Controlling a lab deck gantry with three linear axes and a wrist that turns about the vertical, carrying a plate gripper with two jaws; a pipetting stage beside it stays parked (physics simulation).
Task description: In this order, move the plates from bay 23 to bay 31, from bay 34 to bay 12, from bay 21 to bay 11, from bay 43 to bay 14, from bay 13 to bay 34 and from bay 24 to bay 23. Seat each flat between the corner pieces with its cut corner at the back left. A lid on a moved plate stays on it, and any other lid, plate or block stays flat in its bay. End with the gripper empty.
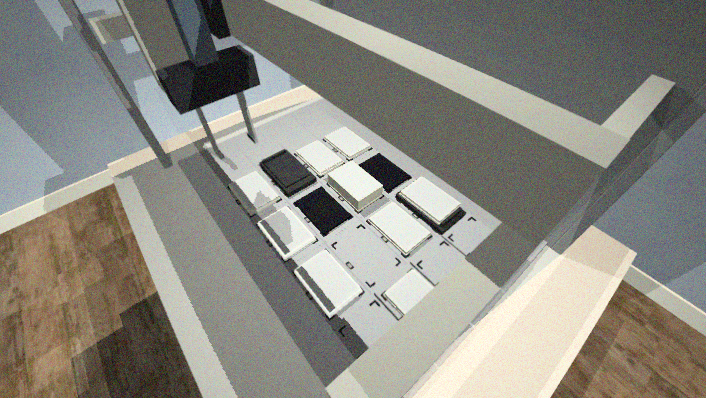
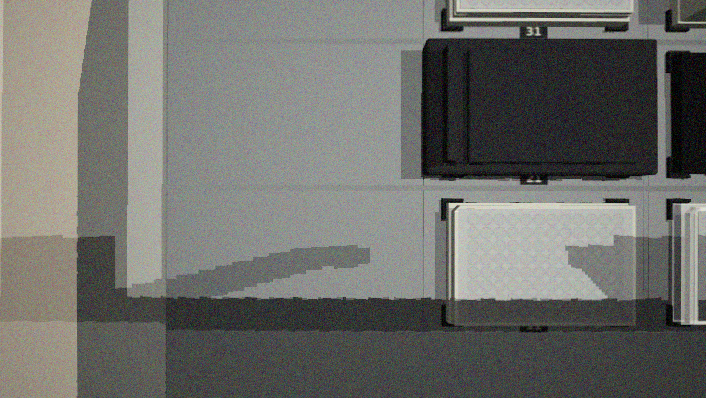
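Pixels of known places: gripper, between the fingertips: (image 1: pixel 236 146); robot's base, origin of its link: (image 1: pixel 229 187) (image 2: pixel 445 321).
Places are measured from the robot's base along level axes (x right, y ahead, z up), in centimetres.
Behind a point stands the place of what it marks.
My gripper (image 1: pixel 238 149) @[x -4.3, y 6.4, z 16.0 cm] is open and empty, hanging beyond the left end of the bays. A white plate (image 1: pixel 255 190) @[x -4.7, y 7.0, z 1.4 cm] (image 2: pixel 530 250) @[x -5.4, y 5.4, z 1.4 cm] lies flat in bay 11, cut corner at the back left. Bay 21 holds a bare black block (image 1: pixel 287 171) @[x -14.6, y 7.2, z 2.4 cm] (image 2: pixel 555 105) @[x -15.0, y 6.5, z 2.4 cm]. White plates lie in bay 12 (image 1: pixel 280 231) @[x -3.1, y 22.6, z 1.4 cm] (image 2: pixel 701 270) @[x -4.0, y 17.1, z 1.4 cm], bay 13 (image 1: pixel 332 280) @[x -5.0, y 40.2, z 1.4 cm], bay 24 (image 1: pixel 410 291) @[x -15.0, y 52.5, z 2.9 cm] and bay 31 (image 1: pixel 319 157) @[x -25.3, y 7.3, z 1.4 cm] (image 2: pixel 542 4) @[x -22.2, y 6.2, z 1.4 cm]. The bay 43 plate (image 1: pixel 431 198) @[x -36.3, y 39.6, z 3.6 cm] sits on a black block (image 1: pixel 452 220) @[x -36.2, y 46.7, z 1.9 cm]. Bays 14, 23 and 34 show no plate.
A tall pale plate or stack (image 1: pixel 356 184) @[x -24.9, y 24.4, z 4.2 cm] stands in bay 32. White plates lie in bay 33 (image 1: pixel 398 226) @[x -25.3, y 39.3, z 1.4 cm] and bay 41 (image 1: pixel 347 142) @[x -35.9, y 7.2, z 1.4 cm]. Black blocks fill bay 22 (image 1: pixel 322 210) @[x -14.6, y 23.4, z 0.8 cm] and bay 42 (image 1: pixel 386 172) @[x -36.4, y 23.9, z 0.8 cm]. A grey frame beam (image 1: pixel 425 335) @[x 2.3, y 62.3, z 40.0 cm] crosses the near right.
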